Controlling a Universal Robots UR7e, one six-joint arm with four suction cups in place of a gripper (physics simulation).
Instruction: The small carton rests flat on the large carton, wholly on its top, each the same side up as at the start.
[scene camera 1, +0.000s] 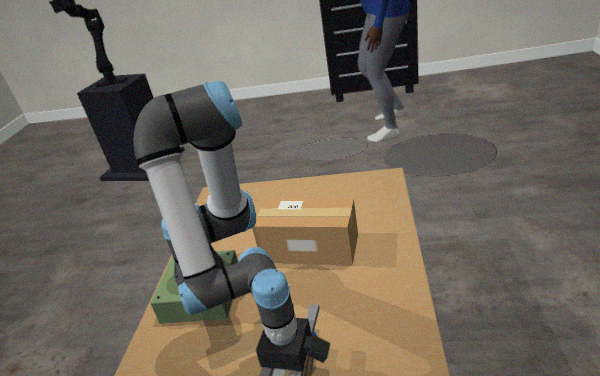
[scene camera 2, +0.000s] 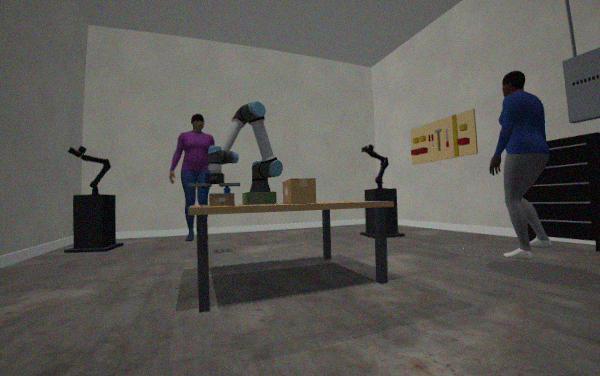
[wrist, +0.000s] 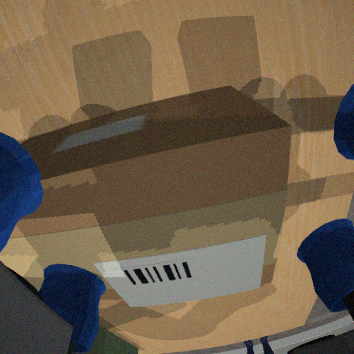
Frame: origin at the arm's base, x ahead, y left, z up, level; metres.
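Seen in the pictures: end effector, tool point: (scene camera 2: 215, 194) (wrist: 197, 218); arm's base, origin of the base link: (scene camera 2: 260, 192).
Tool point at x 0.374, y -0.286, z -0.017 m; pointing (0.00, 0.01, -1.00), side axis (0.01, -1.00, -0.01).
Observation:
Offsets run from my tool point to a thing's top centre.
The small carton {dy +0.036, dx -0.019, dz +0.004 m} (scene camera 2: 221, 199) (wrist: 200, 170) stands on the table under my gripper, its taped, barcode-labelled top up. My suction gripper (scene camera 2: 215, 189) hangs low over it at the table's near end. In scene camera 2, one blue cup meets the carton's top, with no gap that I can see; its other end reaches past the carton's side. In the wrist view, the left cups overlap the carton and the right cups are beyond its end. The large carton {dy +0.522, dx -0.087, dz +0.083 m} (scene camera 1: 304, 245) (scene camera 2: 299, 191) stands upright on the table, taped top up, with nothing on it.
The arm stands on a green base block (scene camera 1: 167, 311) (scene camera 2: 259, 198) on the wooden table (scene camera 1: 390, 200) (scene camera 2: 350, 204). The forearm reaches over the table left of the large carton. Two people, two black pedestals with small arms and a black drawer cabinet (scene camera 1: 325, 50) stand around the table.

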